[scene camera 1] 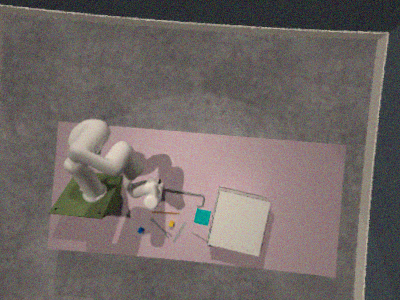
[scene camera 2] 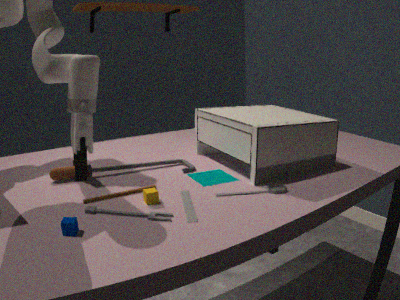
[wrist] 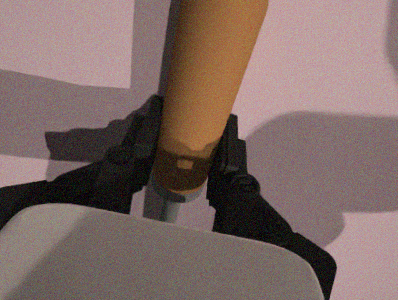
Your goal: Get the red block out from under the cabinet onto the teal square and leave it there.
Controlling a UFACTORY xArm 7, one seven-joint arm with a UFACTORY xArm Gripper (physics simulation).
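Places are measured from the arm's base along level axes (x back, y right, z up), in metres.
Pixels of known places: gripper, between the fingertips: (scene camera 2: 80, 177) (wrist: 190, 125); arm's base, origin of its link: (scene camera 1: 95, 192).
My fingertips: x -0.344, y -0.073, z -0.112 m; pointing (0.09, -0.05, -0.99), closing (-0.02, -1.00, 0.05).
Note:
Ahead of a thing's pixels: the offset from my fingertips to its top centre. "pt": to the spot under its first point.
My gripper (scene camera 1: 161, 189) (scene camera 2: 81, 175) (wrist: 190, 125) is shut on the orange handle of a hooked rod (scene camera 1: 184, 193) (scene camera 2: 135, 165), low over the table. The handle {dy +0.001, dx +0.018, dz +0.034 m} (scene camera 2: 62, 173) (wrist: 212, 65) fills the space between the black fingers in the wrist view. The grey shaft points towards the cabinet; its bent end is close beside the back corner of the teal square {pt dy +0.136, dx -0.302, dz -0.001 m} (scene camera 1: 202, 216) (scene camera 2: 213, 177). Whether the hook touches the table I cannot tell. The teal square lies flat before the open underside of the white cabinet {dy +0.089, dx -0.507, dz +0.135 m} (scene camera 1: 240, 221) (scene camera 2: 295, 150). The red block does not show in any view.
A yellow cube {dy +0.214, dx -0.116, dz +0.024 m} (scene camera 1: 171, 224) (scene camera 2: 151, 196), a blue cube {dy +0.289, dx +0.068, dz +0.024 m} (scene camera 1: 141, 230) (scene camera 2: 70, 226), a brown stick {dy +0.155, dx -0.067, dz +0.006 m} (scene camera 1: 166, 213) (scene camera 2: 120, 194), a forked grey tool {dy +0.255, dx -0.050, dz +0.007 m} (scene camera 2: 125, 213) and a flat grey strip {dy +0.261, dx -0.176, dz +0.000 m} (scene camera 2: 189, 206) lie on the near side. Another grey tool {dy +0.273, dx -0.325, dz +0.007 m} (scene camera 2: 245, 192) lies by the cabinet's front corner.

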